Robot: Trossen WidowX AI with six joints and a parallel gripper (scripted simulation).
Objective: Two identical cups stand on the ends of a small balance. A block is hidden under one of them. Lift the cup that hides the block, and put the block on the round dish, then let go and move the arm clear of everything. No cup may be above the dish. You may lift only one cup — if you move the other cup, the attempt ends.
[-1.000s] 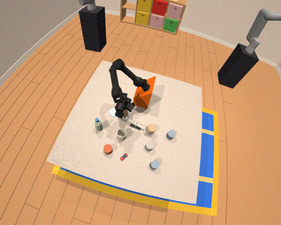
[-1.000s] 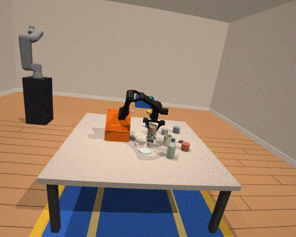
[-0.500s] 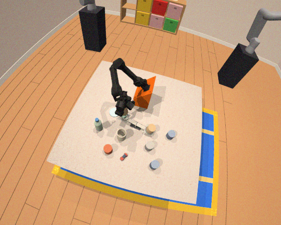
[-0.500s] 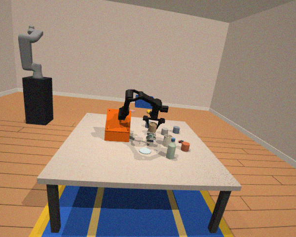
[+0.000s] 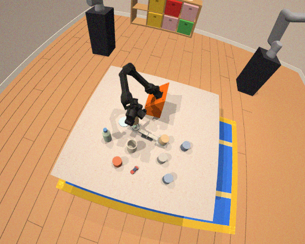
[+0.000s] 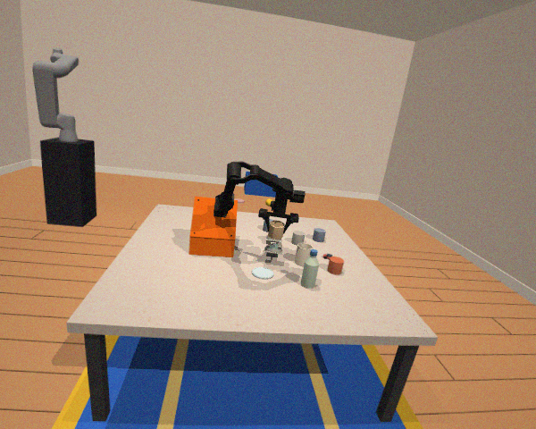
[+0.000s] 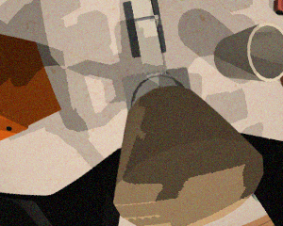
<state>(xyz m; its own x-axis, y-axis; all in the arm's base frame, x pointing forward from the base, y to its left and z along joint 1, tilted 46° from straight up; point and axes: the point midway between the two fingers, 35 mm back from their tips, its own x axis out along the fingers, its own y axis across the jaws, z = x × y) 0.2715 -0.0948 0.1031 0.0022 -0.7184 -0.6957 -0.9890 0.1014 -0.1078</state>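
Right now the tan cup is 2 cm to the right of my gripper tip and 1 cm above it. Round my gripper tip: green block (1 cm to the left, 8 cm below); then grey balance beam (2 cm ahead, 13 cm to the left, 13 cm below); then balance (3 cm ahead, 13 cm to the left, 15 cm below).
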